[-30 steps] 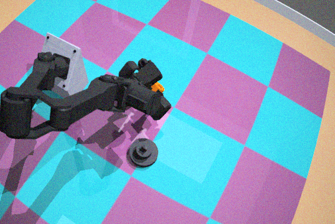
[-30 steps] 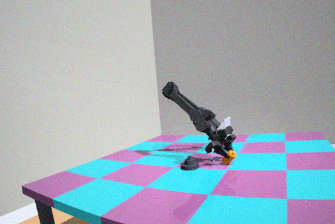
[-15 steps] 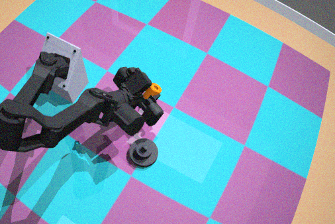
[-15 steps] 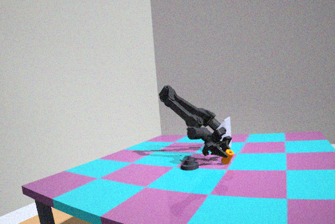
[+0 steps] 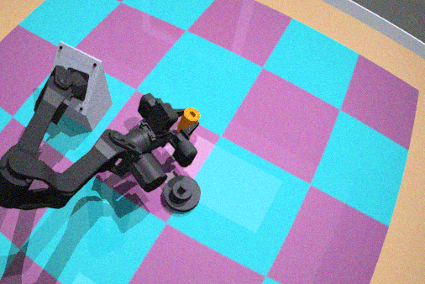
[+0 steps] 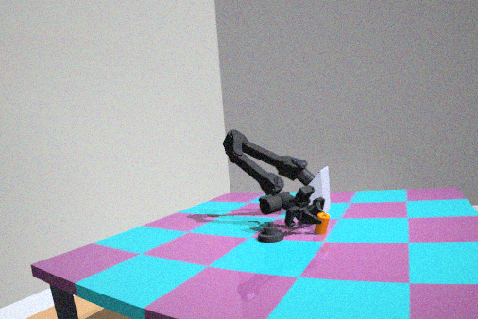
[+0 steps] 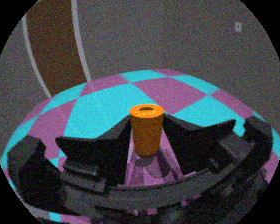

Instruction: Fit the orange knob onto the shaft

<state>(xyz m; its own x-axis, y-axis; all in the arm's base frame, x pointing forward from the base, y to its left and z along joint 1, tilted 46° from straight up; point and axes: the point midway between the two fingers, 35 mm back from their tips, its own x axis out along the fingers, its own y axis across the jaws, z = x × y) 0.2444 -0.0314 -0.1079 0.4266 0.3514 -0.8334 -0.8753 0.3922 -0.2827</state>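
The orange knob is 1 cm to the right of my gripper tip, 1 cm below it and 1 cm behind it. The rest, counted from my gripper tip: dark round pedestal: 17 cm to the right, 5 cm ahead, 2 cm below.
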